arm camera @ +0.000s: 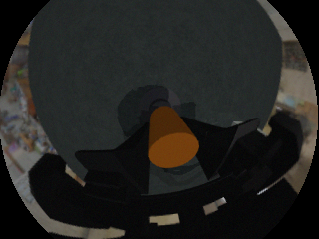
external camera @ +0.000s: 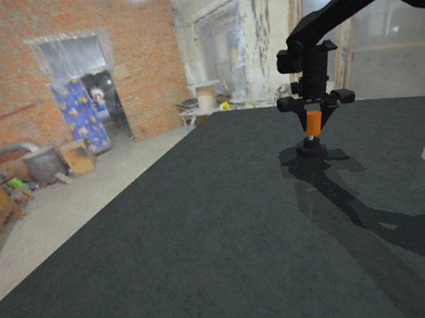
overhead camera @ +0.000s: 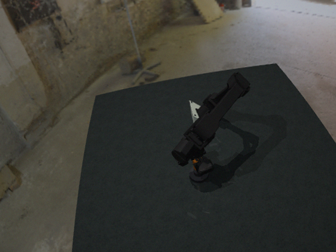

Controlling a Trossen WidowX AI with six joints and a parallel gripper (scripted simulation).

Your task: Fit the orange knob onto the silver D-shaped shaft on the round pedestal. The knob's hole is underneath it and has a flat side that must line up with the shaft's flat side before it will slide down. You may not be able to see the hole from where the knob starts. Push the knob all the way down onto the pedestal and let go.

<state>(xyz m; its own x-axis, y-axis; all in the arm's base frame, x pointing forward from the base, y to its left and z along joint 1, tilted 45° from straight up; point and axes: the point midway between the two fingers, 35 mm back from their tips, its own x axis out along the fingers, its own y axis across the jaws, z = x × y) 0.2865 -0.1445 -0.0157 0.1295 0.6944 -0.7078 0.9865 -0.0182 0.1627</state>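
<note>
Right now my gripper tip is 30 mm below the orange knob. Also, from my gripper tip: round pedestal: 40 mm below.
</note>
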